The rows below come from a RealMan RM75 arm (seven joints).
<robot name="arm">
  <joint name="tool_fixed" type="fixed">
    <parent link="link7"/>
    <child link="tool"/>
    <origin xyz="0 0 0" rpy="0 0 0"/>
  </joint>
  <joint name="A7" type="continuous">
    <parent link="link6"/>
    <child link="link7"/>
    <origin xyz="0 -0.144 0" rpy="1.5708 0 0"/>
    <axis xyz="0 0 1"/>
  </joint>
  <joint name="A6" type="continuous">
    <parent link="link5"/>
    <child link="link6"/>
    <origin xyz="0 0 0" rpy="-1.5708 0 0"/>
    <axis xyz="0 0 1"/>
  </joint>
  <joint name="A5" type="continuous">
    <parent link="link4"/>
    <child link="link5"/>
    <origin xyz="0 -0.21 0" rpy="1.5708 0 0"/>
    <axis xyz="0 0 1"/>
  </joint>
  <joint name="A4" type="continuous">
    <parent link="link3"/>
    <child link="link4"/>
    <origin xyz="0 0 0" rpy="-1.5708 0 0"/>
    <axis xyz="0 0 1"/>
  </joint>
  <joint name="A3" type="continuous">
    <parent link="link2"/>
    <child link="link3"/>
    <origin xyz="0 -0.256 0" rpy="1.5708 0 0"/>
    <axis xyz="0 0 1"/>
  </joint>
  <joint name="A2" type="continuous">
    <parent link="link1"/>
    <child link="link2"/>
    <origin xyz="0 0 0" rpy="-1.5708 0 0"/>
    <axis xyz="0 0 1"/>
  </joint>
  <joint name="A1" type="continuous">
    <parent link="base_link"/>
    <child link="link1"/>
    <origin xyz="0 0 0.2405" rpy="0 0 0"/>
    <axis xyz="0 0 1"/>
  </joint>
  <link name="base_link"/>
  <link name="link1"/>
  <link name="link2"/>
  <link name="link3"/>
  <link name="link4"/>
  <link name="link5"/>
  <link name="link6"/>
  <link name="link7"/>
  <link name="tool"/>
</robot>
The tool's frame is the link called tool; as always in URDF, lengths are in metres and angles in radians. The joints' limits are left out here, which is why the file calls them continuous.
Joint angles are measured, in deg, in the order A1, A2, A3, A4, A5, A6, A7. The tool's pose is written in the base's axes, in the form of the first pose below.
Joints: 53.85 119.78 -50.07 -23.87 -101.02 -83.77 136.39
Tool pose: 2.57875 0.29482 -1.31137 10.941 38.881 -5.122
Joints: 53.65 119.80 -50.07 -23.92 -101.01 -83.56 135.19
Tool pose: 2.58620 0.30864 -1.29725 11.077 38.893 -5.128
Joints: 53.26 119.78 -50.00 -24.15 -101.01 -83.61 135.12
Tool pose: 2.58679 0.31260 -1.30032 11.291 38.869 -5.036
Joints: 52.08 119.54 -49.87 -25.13 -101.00 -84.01 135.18
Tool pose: 2.58960 0.32387 -1.30666 11.908 38.840 -4.568
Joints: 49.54 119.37 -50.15 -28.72 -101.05 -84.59 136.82
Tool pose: 2.60109 0.34340 -1.32009 12.846 38.815 -3.529
